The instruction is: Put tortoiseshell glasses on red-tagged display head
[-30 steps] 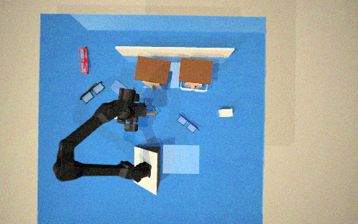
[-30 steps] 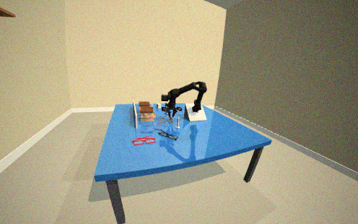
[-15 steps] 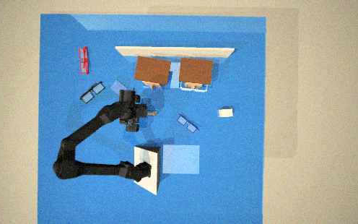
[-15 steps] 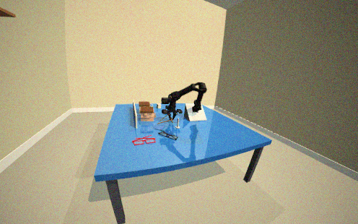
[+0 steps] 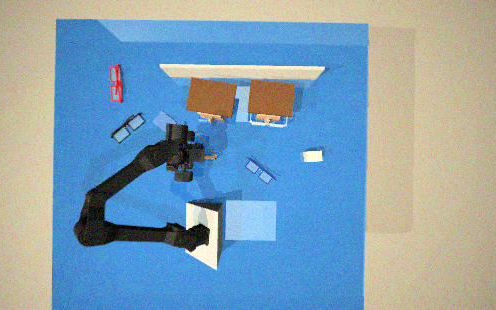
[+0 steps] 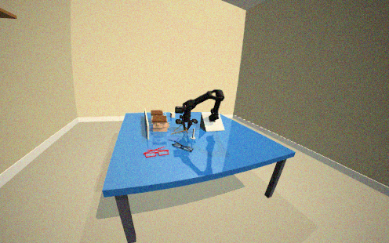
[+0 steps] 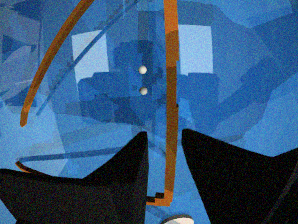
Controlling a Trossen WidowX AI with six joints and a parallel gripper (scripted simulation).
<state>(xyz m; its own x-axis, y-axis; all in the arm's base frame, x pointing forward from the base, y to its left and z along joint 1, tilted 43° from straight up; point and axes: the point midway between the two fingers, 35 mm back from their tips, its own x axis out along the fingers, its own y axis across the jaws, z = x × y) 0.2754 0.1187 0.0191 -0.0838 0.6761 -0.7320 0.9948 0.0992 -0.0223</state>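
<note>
Right now my gripper tip is 130 mm to the right of the disc, 30 mm past it and 10 mm below it. Round my gripper tip: white block 490 mm to the right, 50 mm ahead, 10 mm above; light blue square 130 mm to the left, 130 mm ahead, 10 mm below; white backboard 350 mm ahead, 170 mm to the right, 40 mm above.
</note>
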